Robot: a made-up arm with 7 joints.
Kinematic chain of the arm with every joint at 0, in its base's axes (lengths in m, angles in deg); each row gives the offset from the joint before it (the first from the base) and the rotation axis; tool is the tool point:
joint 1: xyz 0 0 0.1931 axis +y
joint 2: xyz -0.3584 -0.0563 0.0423 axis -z
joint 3: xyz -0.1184 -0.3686 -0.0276 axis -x
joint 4: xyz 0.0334 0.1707 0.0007 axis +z
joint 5: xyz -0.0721 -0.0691 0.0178 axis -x
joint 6: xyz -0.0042 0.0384 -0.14 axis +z
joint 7: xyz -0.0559 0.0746 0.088 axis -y
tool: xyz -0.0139 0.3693 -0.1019
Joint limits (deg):
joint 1: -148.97..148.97
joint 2: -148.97..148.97
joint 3: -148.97..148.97
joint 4: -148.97..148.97
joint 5: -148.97..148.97
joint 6: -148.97..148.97
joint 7: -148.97..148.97
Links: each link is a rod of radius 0.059 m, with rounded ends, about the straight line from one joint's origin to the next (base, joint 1, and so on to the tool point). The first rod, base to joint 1, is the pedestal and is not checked.
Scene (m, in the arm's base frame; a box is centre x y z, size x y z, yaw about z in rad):
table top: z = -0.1
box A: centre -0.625 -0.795 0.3 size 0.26 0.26 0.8 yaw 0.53
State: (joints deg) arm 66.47 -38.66 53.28 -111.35 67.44 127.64 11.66
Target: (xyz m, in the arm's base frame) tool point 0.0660 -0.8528 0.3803
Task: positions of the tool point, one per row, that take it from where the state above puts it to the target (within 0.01 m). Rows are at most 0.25 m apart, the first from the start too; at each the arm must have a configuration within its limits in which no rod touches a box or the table.
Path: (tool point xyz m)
1: -0.6757 -0.0458 0.5021
2: -0.6861 -0.0918 0.3464
3: -0.6425 -0.1865 0.2049
4: -0.5434 -0.3127 0.1004
5: -0.3944 -0.4445 0.0481
6: -0.3092 -0.6080 0.0896
7: -0.1983 -0.7379 0.1682
8: -0.0699 -0.8215 0.2704
9: 0.0660 -0.8528 0.3802

